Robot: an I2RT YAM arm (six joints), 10 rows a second.
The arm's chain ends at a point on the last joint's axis. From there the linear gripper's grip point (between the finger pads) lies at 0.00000 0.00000 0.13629 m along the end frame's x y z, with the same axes.
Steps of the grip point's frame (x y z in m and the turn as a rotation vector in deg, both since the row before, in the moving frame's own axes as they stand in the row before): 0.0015, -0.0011, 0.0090, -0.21, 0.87, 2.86; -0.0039, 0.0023, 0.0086, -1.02, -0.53, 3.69; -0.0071, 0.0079, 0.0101, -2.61, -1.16, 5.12; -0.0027, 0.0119, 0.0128, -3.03, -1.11, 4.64; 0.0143, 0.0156, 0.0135, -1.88, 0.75, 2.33; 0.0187, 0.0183, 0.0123, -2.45, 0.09, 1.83; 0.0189, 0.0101, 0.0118, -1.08, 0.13, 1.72
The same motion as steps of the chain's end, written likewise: -0.0006, -0.0017, 0.0090, -0.21, 0.87, 2.86; -0.0026, -0.0001, 0.0086, -1.02, -0.53, 3.69; -0.0041, 0.0018, 0.0103, -2.61, -1.16, 5.12; 0.0002, 0.0048, 0.0130, -3.03, -1.11, 4.64; 0.0126, 0.0111, 0.0136, -1.88, 0.75, 2.33; 0.0186, 0.0125, 0.0124, -2.45, 0.09, 1.83; 0.0186, 0.0075, 0.0118, -1.08, 0.13, 1.72
